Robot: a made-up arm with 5 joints. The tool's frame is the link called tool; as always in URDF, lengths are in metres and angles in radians. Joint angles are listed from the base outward. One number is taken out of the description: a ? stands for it. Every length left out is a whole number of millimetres.
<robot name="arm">
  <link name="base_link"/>
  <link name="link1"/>
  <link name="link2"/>
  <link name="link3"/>
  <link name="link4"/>
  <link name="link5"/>
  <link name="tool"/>
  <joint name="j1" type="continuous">
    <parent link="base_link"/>
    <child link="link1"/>
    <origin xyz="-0.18 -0.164 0.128" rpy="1.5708 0 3.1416"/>
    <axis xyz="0 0 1"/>
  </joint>
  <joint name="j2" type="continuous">
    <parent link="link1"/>
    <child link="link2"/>
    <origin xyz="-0.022 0.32 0" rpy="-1.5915 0.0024 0.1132"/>
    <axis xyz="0 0 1"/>
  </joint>
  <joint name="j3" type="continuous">
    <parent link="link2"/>
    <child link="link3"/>
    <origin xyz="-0.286 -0.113 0" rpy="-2.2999 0.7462 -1.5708"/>
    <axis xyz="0 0 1"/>
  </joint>
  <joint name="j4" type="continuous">
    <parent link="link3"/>
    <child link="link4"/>
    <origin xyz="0.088 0.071 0" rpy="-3.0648 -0.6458 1.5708"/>
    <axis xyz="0 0 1"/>
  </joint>
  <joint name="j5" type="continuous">
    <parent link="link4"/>
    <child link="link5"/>
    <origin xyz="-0.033 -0.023 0" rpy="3.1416 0 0"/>
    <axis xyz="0 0 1"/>
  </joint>
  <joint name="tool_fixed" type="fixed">
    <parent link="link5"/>
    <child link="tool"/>
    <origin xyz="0.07 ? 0" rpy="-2.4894 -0.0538 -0.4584"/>
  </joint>
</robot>
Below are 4 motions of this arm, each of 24 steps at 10 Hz.
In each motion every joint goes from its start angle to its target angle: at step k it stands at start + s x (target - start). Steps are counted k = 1, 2, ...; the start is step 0. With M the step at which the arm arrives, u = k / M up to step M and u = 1 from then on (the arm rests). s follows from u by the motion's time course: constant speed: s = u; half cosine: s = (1 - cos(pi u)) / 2; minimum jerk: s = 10 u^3 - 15 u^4 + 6 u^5.
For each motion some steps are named. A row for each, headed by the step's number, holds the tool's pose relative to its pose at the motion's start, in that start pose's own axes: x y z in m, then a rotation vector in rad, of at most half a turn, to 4 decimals.
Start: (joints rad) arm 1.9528 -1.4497 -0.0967 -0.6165 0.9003
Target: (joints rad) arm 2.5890 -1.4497 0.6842 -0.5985 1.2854
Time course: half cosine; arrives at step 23
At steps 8, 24:
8: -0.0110 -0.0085 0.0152 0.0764 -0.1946 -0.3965
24: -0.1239 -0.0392 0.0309 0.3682 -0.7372 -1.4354

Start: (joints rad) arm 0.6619 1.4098 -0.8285 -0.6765 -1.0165
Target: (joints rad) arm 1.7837 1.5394 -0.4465 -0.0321 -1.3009
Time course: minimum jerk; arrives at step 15
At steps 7, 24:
7: -0.1982 -0.0607 -0.0265 -0.1541 0.3715 0.6381
24: -0.3868 -0.2724 0.0369 -0.3843 0.8782 1.4427

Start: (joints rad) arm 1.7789 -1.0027 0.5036 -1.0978 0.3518
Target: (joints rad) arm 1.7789 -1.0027 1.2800 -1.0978 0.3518
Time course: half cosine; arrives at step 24
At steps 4, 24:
4: 0.0067 -0.0003 0.0032 0.0220 -0.0050 -0.0469
24: 0.0889 -0.0418 0.0462 0.3285 -0.0750 -0.6995

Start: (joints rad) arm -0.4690 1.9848 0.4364 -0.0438 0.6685
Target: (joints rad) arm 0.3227 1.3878 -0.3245 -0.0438 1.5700
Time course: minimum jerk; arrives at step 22
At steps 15, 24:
15: 0.2559 -0.0994 0.0219 -0.1645 0.4961 -0.0031
24: 0.3156 -0.1054 -0.0021 -0.2140 0.5897 0.0471

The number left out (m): -0.109
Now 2 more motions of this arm.
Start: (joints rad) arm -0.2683 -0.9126 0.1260 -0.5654 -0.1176
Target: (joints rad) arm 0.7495 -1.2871 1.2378 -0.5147 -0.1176
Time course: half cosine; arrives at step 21
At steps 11, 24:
11: 0.1499 0.0209 0.0730 0.2198 -0.5096 -0.8413
24: 0.1503 0.0069 0.1285 0.3250 -1.2069 -1.4180

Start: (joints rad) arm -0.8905 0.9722 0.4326 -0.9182 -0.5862
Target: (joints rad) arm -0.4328 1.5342 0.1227 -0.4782 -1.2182
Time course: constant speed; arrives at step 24
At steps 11, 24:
11: -0.1302 0.0102 -0.0967 -0.3522 0.5157 0.6416
24: -0.2801 -0.1211 -0.0999 -0.7688 1.2489 1.2904

